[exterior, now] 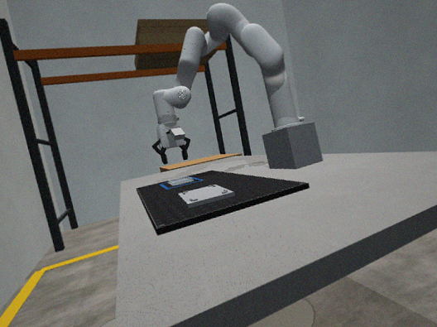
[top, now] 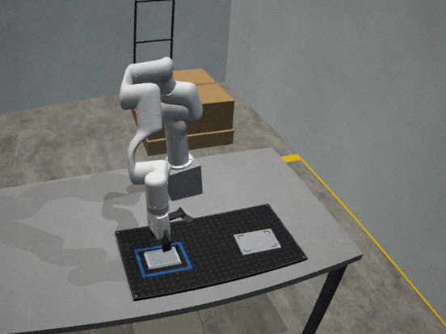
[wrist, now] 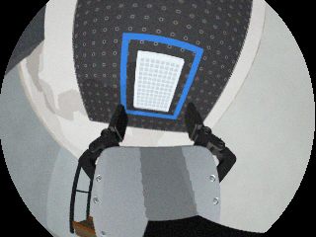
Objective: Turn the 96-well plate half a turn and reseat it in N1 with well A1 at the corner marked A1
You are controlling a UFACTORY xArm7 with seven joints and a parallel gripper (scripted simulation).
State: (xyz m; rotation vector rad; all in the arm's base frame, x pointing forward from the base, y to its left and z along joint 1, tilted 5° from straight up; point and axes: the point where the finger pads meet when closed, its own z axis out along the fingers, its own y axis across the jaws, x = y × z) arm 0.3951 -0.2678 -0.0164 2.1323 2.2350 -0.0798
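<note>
Right now the white 96-well plate is 90 mm below my hand. The rest, counted from my hand: plate nest N1: 90 mm ahead, 380 mm to the left, 90 mm below.
</note>
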